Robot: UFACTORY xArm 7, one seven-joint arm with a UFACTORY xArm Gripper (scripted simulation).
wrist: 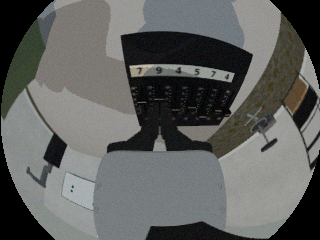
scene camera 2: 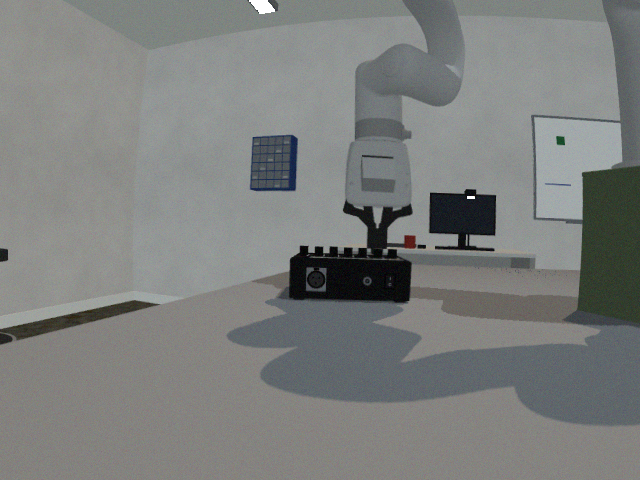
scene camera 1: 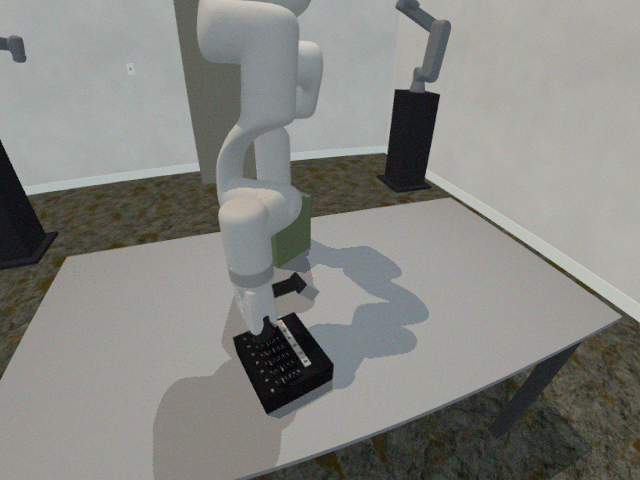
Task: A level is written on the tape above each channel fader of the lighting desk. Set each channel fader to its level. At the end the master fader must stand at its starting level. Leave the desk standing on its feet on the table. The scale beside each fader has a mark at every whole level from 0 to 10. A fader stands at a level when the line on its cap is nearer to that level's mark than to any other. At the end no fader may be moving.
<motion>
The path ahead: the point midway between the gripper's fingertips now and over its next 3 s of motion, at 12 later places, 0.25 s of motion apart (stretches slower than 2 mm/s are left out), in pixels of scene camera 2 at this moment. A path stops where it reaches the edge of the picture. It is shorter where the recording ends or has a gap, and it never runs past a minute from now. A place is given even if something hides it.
The gripper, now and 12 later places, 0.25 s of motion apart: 376, 253; 376, 253; 376, 253; 376, 254; 376, 253; 376, 253; 376, 253; 376, 246; 376, 233; 377, 228; 366, 227; 344, 228; 336, 229
</motion>
